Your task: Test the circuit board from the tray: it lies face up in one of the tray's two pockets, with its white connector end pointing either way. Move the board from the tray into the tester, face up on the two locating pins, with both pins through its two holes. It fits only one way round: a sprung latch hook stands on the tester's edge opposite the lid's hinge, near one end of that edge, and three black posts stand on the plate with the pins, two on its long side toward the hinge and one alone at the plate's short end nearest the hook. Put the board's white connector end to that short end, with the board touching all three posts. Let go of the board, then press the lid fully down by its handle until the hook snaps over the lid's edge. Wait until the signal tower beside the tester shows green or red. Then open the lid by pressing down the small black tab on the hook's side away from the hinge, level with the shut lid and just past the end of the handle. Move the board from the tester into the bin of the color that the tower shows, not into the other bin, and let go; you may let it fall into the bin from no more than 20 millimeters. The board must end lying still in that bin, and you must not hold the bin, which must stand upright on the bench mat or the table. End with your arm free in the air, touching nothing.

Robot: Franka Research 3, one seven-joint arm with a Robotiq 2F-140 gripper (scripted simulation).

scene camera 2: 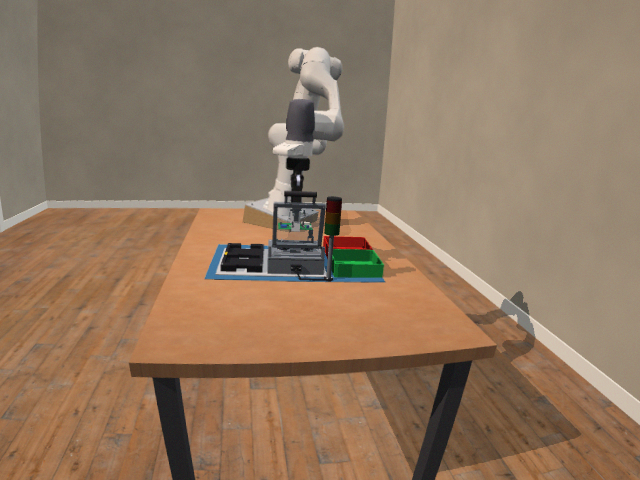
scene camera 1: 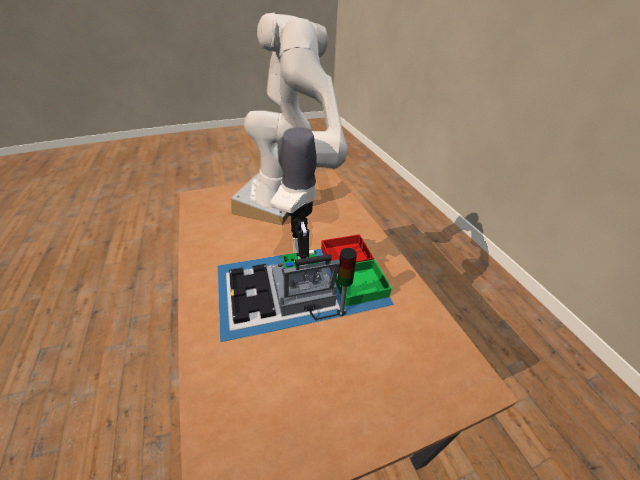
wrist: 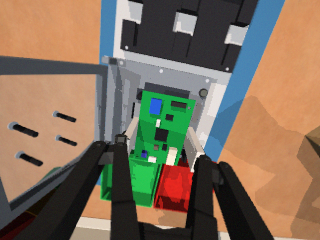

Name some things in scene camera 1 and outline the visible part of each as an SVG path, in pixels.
My gripper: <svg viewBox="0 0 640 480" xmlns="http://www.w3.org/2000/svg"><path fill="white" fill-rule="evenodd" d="M313 201L304 204L291 214L286 212L291 216L293 253L296 253L298 259L309 257L310 231L307 229L308 220L306 217L312 213Z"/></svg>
A red bin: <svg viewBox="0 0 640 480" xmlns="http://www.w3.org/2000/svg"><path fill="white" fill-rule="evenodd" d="M374 260L360 234L322 240L321 250L324 255L331 254L332 260L330 261L340 259L340 251L344 248L352 248L357 252L356 263Z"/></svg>
